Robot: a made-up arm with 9 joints. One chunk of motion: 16 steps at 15 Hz.
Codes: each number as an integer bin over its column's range. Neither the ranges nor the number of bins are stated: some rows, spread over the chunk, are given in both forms.
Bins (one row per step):
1: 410 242 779 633 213 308
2: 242 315 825 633 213 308
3: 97 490 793 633 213 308
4: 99 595 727 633 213 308
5: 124 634 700 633 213 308
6: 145 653 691 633 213 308
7: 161 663 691 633 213 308
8: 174 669 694 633 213 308
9: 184 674 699 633 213 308
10: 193 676 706 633 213 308
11: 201 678 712 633 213 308
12: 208 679 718 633 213 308
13: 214 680 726 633 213 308
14: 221 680 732 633 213 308
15: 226 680 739 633 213 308
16: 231 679 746 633 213 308
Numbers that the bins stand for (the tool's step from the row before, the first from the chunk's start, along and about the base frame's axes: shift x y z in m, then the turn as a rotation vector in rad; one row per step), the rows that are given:
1: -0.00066 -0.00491 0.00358 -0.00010 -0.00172 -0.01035
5: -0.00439 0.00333 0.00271 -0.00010 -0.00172 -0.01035
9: -0.00361 0.00417 0.00270 -0.00010 -0.00172 -0.01035
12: -0.00329 0.00427 0.00291 -0.00010 -0.00172 -0.01035
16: -0.00299 0.00427 0.00321 -0.00010 -0.00172 -0.01035
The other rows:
2: -0.00285 -0.00338 0.00408 -0.00010 -0.00172 -0.01035
3: -0.00474 0.00030 0.00373 -0.00010 -0.00172 -0.01035
4: -0.00471 0.00251 0.00301 -0.00010 -0.00172 -0.01035
6: -0.00411 0.00373 0.00261 -0.00010 -0.00172 -0.01035
7: -0.00390 0.00394 0.00261 -0.00010 -0.00172 -0.01035
8: -0.00374 0.00406 0.00264 -0.00010 -0.00172 -0.01035
10: -0.00349 0.00421 0.00277 -0.00010 -0.00172 -0.01035
11: -0.00338 0.00425 0.00284 -0.00010 -0.00172 -0.01035
13: -0.00322 0.00429 0.00299 -0.00010 -0.00172 -0.01035
14: -0.00312 0.00429 0.00306 -0.00010 -0.00172 -0.01035
15: -0.00306 0.00429 0.00314 -0.00010 -0.00172 -0.01035

